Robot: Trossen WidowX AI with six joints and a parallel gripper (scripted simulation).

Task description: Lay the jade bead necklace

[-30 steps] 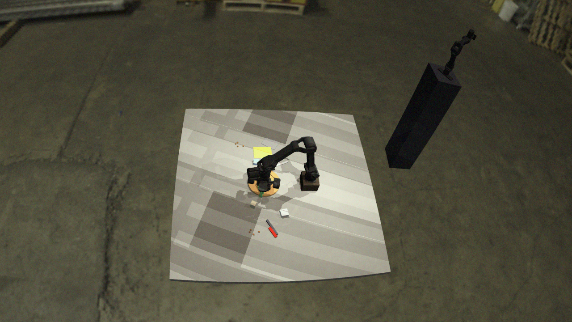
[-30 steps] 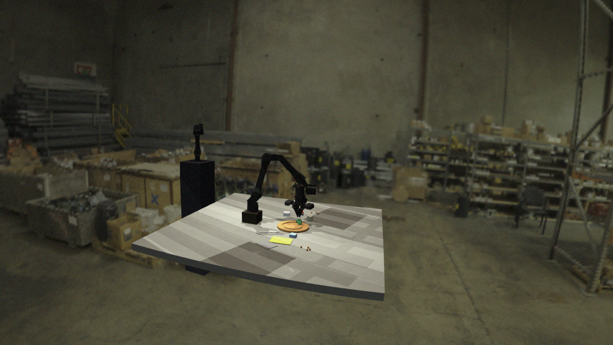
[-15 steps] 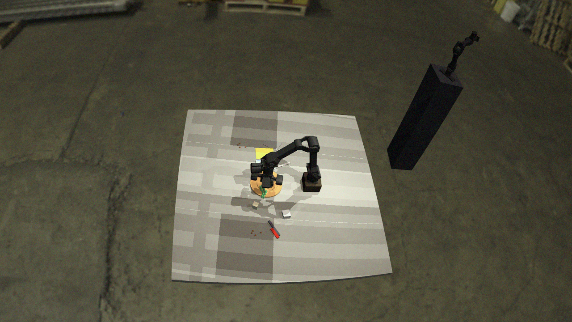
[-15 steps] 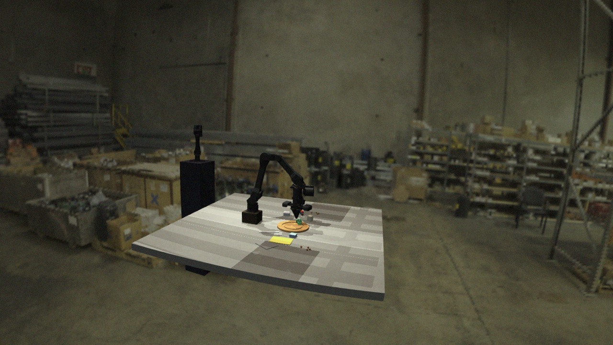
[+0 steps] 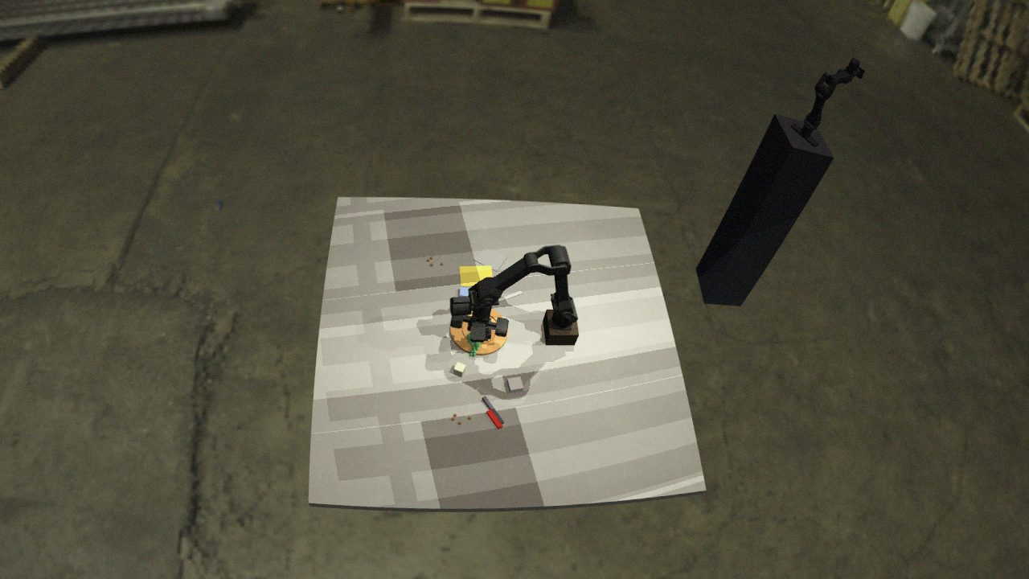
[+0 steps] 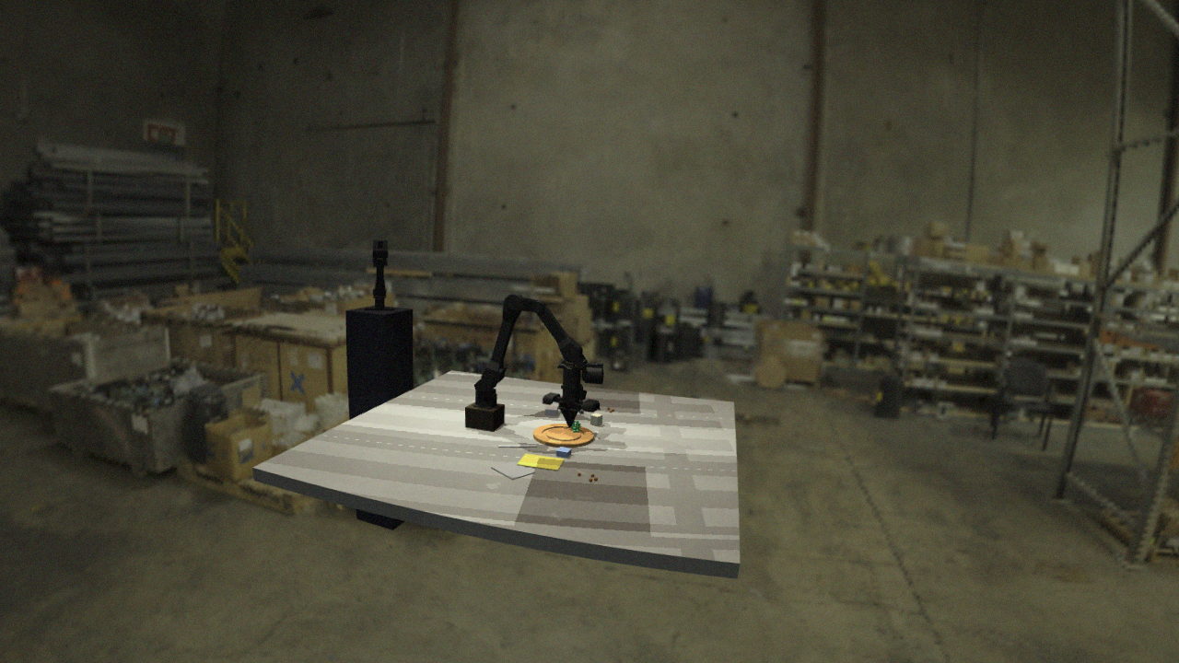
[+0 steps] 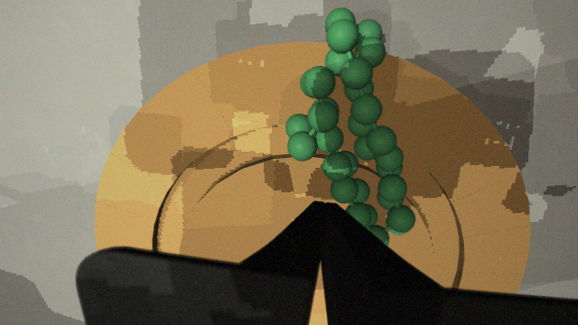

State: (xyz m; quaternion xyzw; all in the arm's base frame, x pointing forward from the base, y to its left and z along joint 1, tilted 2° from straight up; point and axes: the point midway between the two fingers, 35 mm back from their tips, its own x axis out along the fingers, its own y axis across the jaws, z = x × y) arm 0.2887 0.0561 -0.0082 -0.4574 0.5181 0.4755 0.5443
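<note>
My gripper tip is 13 cm to the right of the cream cube, 5 cm short of it and 1 cm above it. Round my gripper tip: yellow pad: 28 cm to the right, 2 cm below, 1 cm ahead; white strip: 19 cm to the right, 11 cm behind, 2 cm below; blue block: 19 cm to the right, 5 cm ahead, 2 cm below.
</note>
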